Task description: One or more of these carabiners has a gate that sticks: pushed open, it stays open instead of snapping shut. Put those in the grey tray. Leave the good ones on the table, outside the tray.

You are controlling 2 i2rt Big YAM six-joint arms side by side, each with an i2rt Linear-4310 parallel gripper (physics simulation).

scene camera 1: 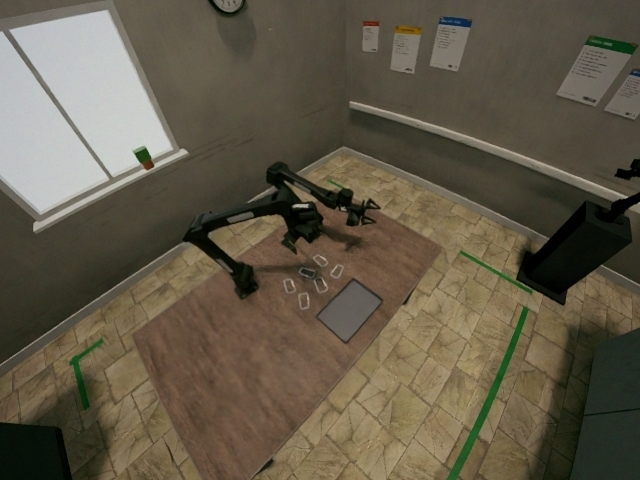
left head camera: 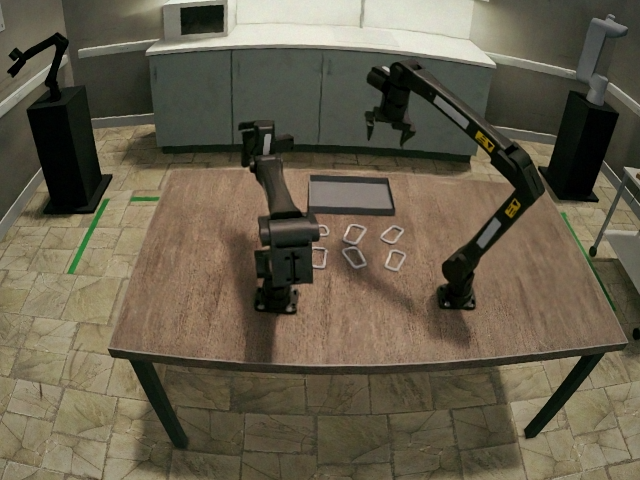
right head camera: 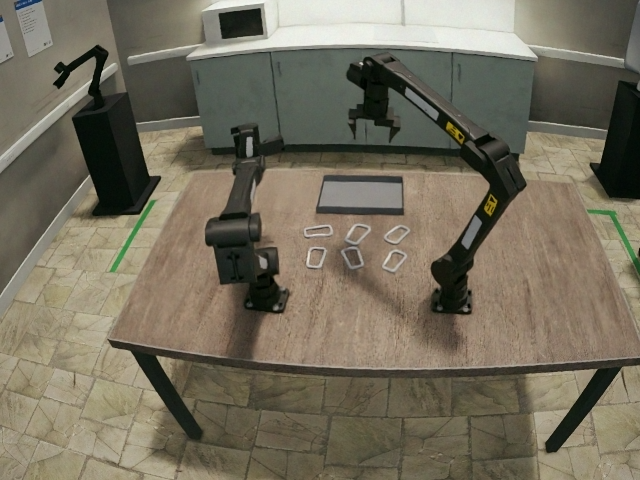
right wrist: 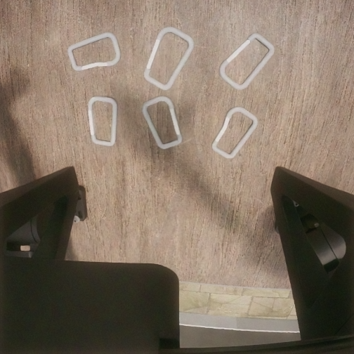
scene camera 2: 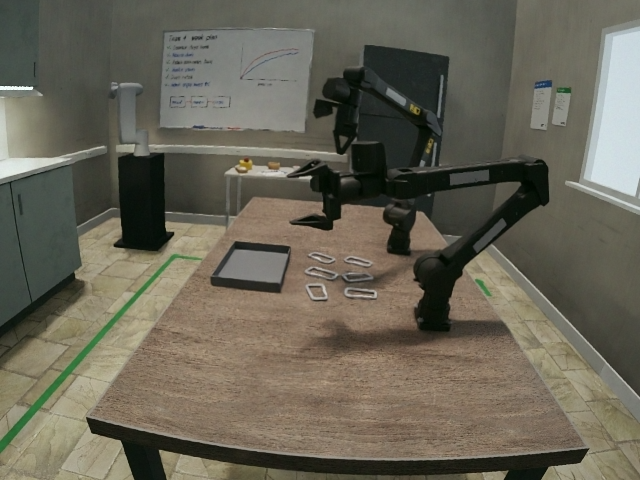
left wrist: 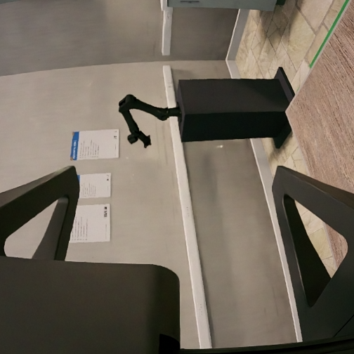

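Pixels of known places: left gripper, fingertip midpoint: (scene camera 1: pixel 378 215) (left head camera: pixel 242 136) (scene camera 2: pixel 288 200); right gripper, fingertip midpoint: (scene camera 1: pixel 303 246) (left head camera: pixel 384 142) (right head camera: pixel 372 139) (scene camera 2: pixel 339 154); left arm's base, origin of the base link: (left head camera: pixel 276 301) (right head camera: pixel 266 300) (scene camera 2: pixel 431 319); right arm's base, origin of the base link: (scene camera 1: pixel 247 288) (left head camera: pixel 456 299) (right head camera: pixel 452 302) (scene camera 2: pixel 398 248).
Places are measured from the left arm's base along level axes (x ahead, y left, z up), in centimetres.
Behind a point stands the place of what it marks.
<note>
Several pale grey carabiners lie flat in two rows of three. In the right wrist view the upper row is a left one (right wrist: pixel 91 42), a middle one (right wrist: pixel 180 65) and a right one (right wrist: pixel 258 68); the lower row is a left one (right wrist: pixel 114 122), a middle one (right wrist: pixel 153 127) and a right one (right wrist: pixel 244 139). Their gates look lighter; I cannot tell which one sticks. The grey tray (left head camera: pixel 351 210) @(x 42.7, y -20.8, z 1.7 cm) (right head camera: pixel 359 210) @(x 42.8, y -21.0, z 1.5 cm) (scene camera 1: pixel 349 311) @(x 53.3, y -21.6, z 0.2 cm) (scene camera 2: pixel 258 266) @(x 51.7, y -22.0, z 0.2 cm) holds no carabiner. My right gripper (left head camera: pixel 386 141) @(x 29.5, y -27.5, z 36.8 cm) (right head camera: pixel 372 139) @(x 29.5, y -27.5, z 36.8 cm) (right wrist: pixel 174 177) is open, pointing down high above the table. My left gripper (scene camera 2: pixel 290 199) @(x 37.1, y 15.0, z 31.8 cm) (left wrist: pixel 175 176) is open and empty, raised and pointing sideways.
The brown table (left head camera: pixel 196 310) @(x -6.4, y 22.6, z 0.0 cm) (scene camera 2: pixel 258 392) @(x 38.1, y 35.9, z 0.0 cm) carries both arm bases, the left base (right head camera: pixel 266 302) @(x -4.0, y -1.6, z 3.7 cm) and the right base (right head camera: pixel 451 302) @(x 0.7, y -52.6, z 4.4 cm), on the near side of the carabiners in the head views. The left arm hides parts of two carabiners in the left head view. Cabinets (left head camera: pixel 273 98) stand beyond the table.
</note>
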